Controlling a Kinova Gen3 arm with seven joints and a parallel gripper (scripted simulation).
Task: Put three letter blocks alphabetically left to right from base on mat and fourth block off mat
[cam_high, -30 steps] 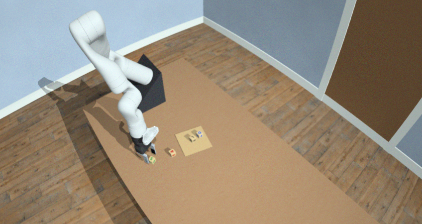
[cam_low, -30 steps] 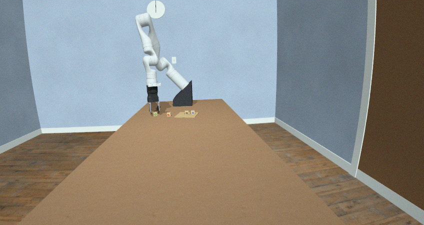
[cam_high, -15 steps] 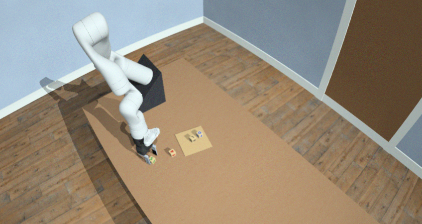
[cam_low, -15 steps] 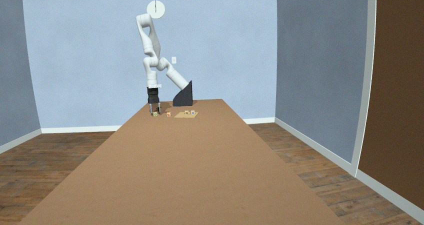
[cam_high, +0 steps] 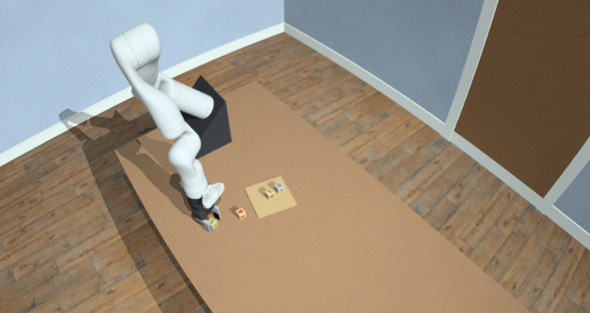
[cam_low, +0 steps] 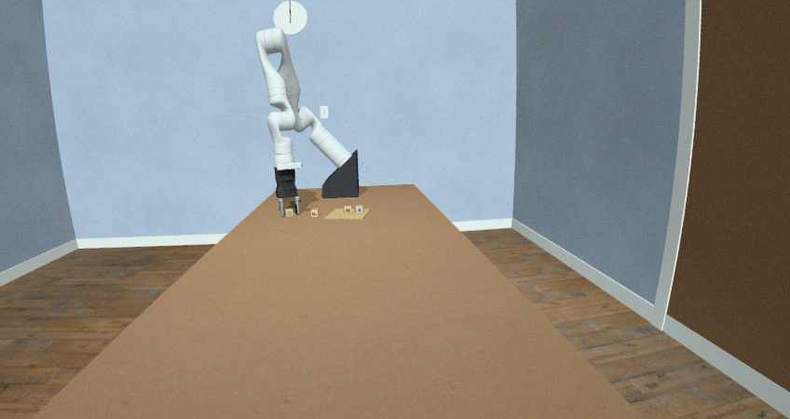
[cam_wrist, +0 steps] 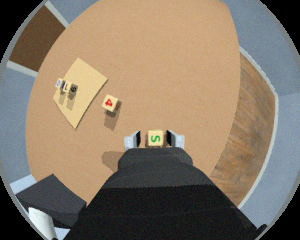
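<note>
The tan mat is 220 mm to the left of my hand and 20 mm below it.
</note>
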